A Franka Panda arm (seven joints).
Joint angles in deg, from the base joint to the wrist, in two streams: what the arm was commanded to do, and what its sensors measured. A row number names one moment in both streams.
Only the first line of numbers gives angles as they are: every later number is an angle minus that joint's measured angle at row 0.
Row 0, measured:
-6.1, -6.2, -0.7, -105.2, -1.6, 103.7, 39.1
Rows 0 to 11, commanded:
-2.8, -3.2, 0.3, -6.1, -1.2, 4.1, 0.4
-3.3, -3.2, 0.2, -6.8, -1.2, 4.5, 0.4
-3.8, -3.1, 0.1, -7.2, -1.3, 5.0, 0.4
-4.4, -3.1, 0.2, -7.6, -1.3, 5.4, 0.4
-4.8, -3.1, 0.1, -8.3, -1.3, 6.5, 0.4
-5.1, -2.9, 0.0, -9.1, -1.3, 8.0, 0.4
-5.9, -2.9, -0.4, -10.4, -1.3, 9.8, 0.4
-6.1, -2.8, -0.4, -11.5, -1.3, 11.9, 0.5
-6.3, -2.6, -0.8, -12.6, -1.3, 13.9, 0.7
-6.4, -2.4, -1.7, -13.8, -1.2, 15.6, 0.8
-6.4, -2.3, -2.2, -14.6, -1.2, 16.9, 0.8
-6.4, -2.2, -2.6, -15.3, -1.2, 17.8, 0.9
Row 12, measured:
-6.2, -1.7, -1.6, -12.2, 0.0, 13.8, 0.0
